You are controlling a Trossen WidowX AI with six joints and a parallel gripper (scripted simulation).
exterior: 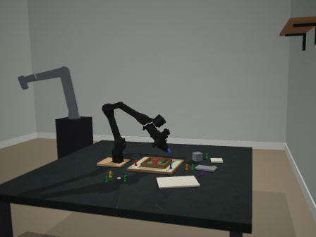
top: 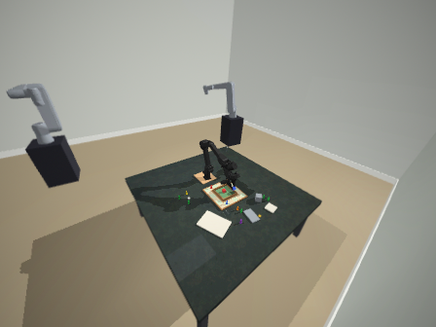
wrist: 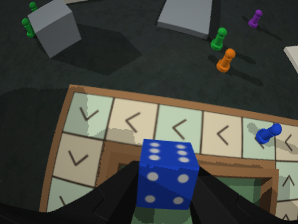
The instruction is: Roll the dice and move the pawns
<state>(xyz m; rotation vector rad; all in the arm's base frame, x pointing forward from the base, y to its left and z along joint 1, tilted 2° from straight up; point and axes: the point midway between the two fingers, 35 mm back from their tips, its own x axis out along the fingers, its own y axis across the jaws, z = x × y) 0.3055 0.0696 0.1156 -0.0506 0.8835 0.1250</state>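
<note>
Right now the red pawn is 17 cm behind my gripper tip, 12 cm to the right of it and 6 cm below it. The rest, counted from my gripper tip: green tray 6 cm behind, 4 cm to the right, 8 cm below; then blue pawn 6 cm ahead, 10 cm to the right, 6 cm below; then grey cube 14 cm ahead, 17 cm to the left, 6 cm below.
</note>
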